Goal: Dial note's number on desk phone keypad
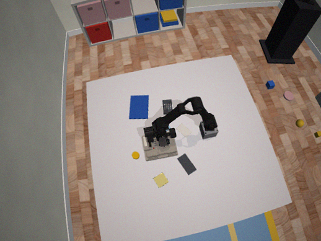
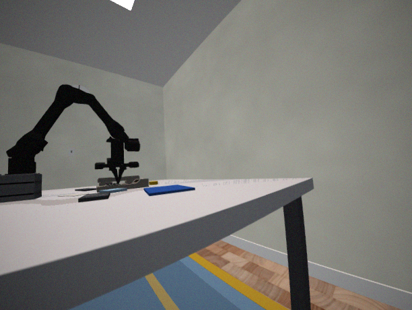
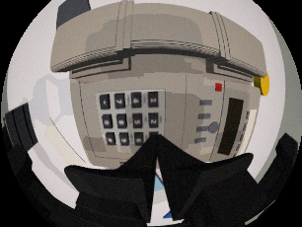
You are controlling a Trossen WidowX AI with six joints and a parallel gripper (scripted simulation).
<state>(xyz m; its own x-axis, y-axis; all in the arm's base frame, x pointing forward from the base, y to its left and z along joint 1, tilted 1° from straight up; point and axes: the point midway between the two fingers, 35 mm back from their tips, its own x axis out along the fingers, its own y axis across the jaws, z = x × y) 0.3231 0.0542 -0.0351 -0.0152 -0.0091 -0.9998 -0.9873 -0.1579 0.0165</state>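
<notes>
Right now my hand is 20 mm short of the beige desk phone, 40 mm to the right of it and 40 mm above it. Also, from my hand: dark grey card (160 mm behind, 170 mm to the left, 60 mm below); then handset (90 mm to the left, 20 mm below); then cream note (160 mm behind, 70 mm to the right, 60 mm below).
</notes>
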